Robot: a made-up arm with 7 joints.
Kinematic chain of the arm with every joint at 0, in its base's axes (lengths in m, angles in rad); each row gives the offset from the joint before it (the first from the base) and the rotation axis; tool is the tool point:
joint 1: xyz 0 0 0.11 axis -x
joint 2: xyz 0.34 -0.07 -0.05 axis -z
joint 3: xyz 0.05 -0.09 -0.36 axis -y
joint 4: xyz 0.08 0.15 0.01 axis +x
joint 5: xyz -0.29 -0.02 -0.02 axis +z
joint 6: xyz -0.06 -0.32 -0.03 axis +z
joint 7: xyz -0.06 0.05 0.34 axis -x
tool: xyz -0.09 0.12 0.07
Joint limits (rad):
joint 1: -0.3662..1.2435
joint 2: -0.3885..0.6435
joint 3: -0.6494..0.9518
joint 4: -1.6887..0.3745
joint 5: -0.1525..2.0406
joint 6: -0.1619..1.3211
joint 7: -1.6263..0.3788
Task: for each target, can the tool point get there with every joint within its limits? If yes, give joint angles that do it. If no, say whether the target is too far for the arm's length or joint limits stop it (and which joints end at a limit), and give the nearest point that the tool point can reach.
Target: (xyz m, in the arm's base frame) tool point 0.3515 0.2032 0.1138
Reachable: yes | joints 0.3714 -0.2442 -0.3797 -1.0342 1.0593 0.0150 -0.2949
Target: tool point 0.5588 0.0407 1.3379
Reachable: no: joint limits stop it (at a limit: joint 1, joint 2, joint 3, joint 5, joint 6) | nearest point 0.3931 -0.1290 0.6862 | short by 0.694 m
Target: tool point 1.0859 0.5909 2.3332
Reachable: no: too far | nearest point 0.4424 -0.0601 0.6483 | short by 1.917 m
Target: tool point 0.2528 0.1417 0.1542
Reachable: yes | joints 0.5275 -0.2285 0.1132 -0.8795 1.2152 0.1451 -0.8506
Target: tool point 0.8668 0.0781 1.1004
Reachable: no: joint limits stop it (at a limit: joint 1, joint 2, joint 3, joint 6) | nearest point 0.5536 -0.0948 0.6052 | short by 0.611 m
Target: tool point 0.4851 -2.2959 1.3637
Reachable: no: too far | nearest point 0.1846 -0.8967 0.4667 | short by 1.689 m
